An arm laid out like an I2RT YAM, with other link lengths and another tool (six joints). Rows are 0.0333 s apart.
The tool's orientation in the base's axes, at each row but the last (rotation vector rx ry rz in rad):
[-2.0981, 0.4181, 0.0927]
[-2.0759, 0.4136, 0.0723]
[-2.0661, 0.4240, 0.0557]
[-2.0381, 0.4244, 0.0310]
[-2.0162, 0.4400, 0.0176]
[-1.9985, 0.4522, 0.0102]
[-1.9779, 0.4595, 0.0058]
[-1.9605, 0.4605, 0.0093]
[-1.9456, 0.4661, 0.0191]
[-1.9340, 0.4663, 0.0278]
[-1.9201, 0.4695, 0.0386]
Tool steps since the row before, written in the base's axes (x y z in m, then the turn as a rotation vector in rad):
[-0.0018, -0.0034, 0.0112, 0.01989, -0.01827, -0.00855]
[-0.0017, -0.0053, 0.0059, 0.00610, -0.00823, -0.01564]
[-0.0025, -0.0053, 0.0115, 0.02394, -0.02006, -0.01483]
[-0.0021, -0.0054, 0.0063, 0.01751, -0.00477, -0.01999]
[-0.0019, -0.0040, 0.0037, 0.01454, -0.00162, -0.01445]
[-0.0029, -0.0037, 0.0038, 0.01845, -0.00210, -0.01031]
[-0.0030, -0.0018, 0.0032, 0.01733, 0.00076, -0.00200]
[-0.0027, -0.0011, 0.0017, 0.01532, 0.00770, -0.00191]
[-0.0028, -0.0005, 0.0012, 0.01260, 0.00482, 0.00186]
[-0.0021, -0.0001, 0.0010, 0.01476, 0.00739, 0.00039]
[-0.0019, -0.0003, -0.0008, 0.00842, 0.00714, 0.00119]
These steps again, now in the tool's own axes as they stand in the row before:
[-0.0034, -0.0069, -0.0090, 0.02535, 0.00915, -0.00874]
[-0.0015, -0.0019, -0.0077, 0.01129, 0.01478, 0.00184]
[-0.0033, -0.0064, -0.0107, 0.03111, 0.01374, -0.00623]
[-0.0017, -0.0024, -0.0080, 0.02176, 0.01358, 0.00841]
[-0.0013, -0.0010, -0.0055, 0.01694, 0.00848, 0.00799]
[-0.0023, -0.0009, -0.0055, 0.01988, 0.00385, 0.00641]
[-0.0029, -0.0012, -0.0036, 0.01622, -0.00410, 0.00500]
[-0.0025, -0.0002, -0.0022, 0.01217, -0.00599, 0.01067]
[-0.0027, 0.0000, -0.0015, 0.00971, -0.00743, 0.00600]
[-0.0021, -0.0002, -0.0009, 0.01125, -0.00770, 0.00932]
[-0.0015, 0.0014, -0.0003, 0.00529, -0.00617, 0.00756]

